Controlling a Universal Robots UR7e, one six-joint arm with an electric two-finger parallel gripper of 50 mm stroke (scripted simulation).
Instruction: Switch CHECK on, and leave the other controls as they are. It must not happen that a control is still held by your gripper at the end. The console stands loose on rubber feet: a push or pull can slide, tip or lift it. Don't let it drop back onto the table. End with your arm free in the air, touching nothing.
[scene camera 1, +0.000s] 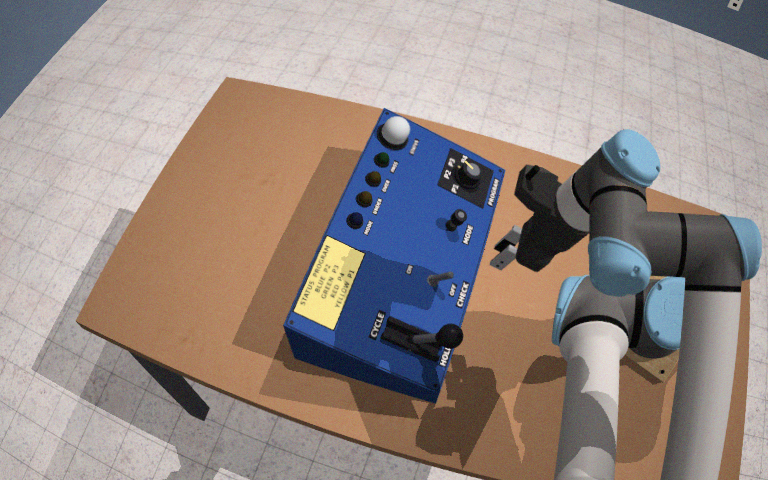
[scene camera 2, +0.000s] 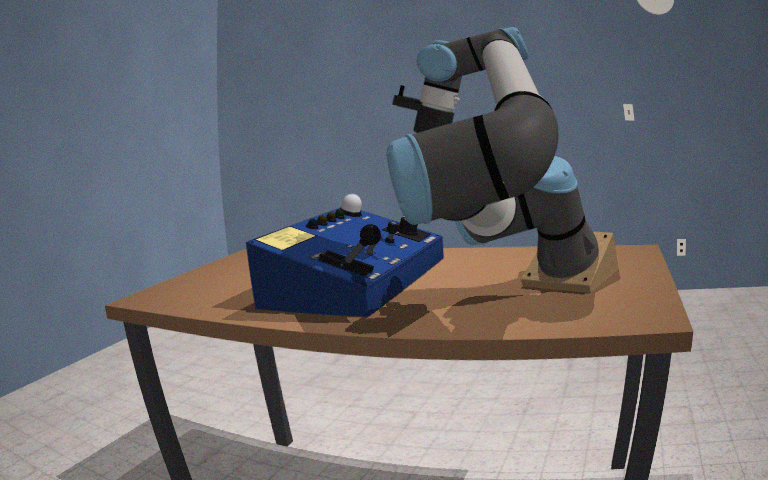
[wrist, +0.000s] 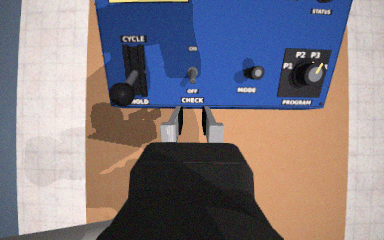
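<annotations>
A blue console is visible to me in scene camera 1, in scene camera 2 and in the wrist view (161, 50). On the console, (scene camera 1: 390, 233) and (scene camera 2: 338, 234) are the same spot.
</annotations>
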